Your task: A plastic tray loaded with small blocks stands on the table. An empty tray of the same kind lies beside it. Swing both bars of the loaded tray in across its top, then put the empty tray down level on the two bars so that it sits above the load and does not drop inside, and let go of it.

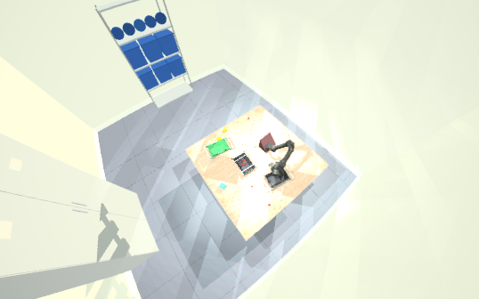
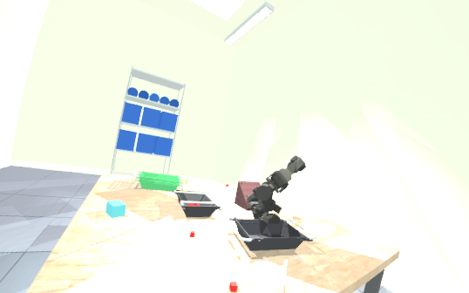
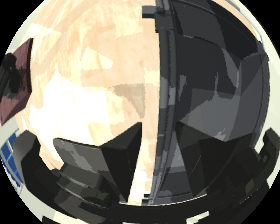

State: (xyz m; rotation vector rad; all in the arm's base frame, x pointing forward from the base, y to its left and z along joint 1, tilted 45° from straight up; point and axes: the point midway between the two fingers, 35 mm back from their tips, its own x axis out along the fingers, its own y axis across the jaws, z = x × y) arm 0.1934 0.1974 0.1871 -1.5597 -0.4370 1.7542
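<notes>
Now: the dark tray 20 mm ahead of my gripper tip, 70 mm to the left of it and 30 mm above it. The rest, counted from my gripper tip: cyan cube: 530 mm ahead, 270 mm to the right, 10 mm above.
</notes>
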